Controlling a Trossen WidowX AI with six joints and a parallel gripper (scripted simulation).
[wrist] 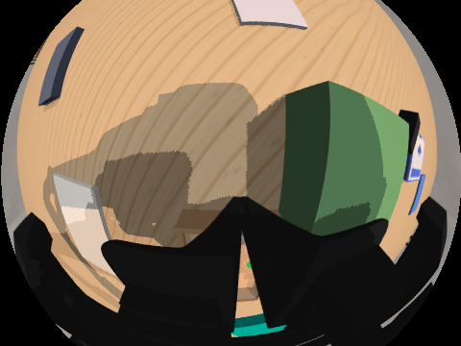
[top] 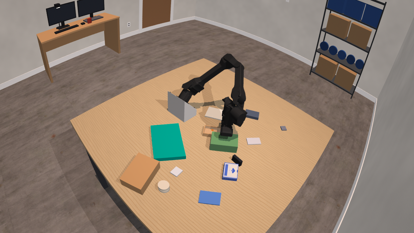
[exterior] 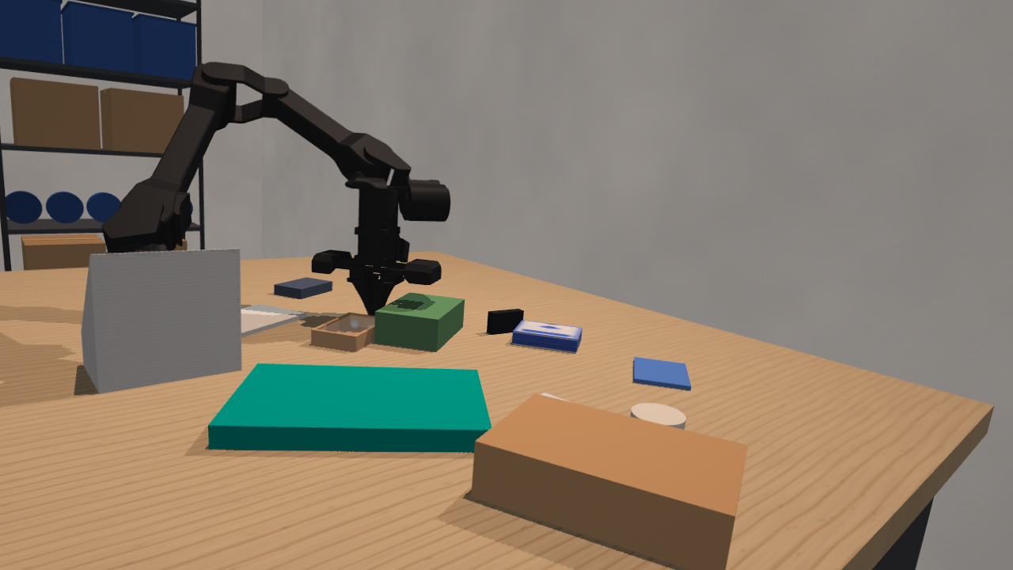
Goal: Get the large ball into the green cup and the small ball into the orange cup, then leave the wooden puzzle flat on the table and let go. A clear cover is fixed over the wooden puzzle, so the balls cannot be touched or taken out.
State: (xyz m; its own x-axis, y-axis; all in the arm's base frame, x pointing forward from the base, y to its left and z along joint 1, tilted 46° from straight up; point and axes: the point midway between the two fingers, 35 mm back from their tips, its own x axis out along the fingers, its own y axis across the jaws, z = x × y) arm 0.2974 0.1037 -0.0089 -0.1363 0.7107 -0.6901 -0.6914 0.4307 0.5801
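The wooden puzzle lies 50 mm behind my hand, 40 mm to the right of it and 40 mm below it. Round my hand: green box (50 mm ahead, 60 mm to the right, 20 mm below); cream slab (160 mm behind, 90 mm to the left, 40 mm below); black block (180 mm ahead, 90 mm to the right, 30 mm below).
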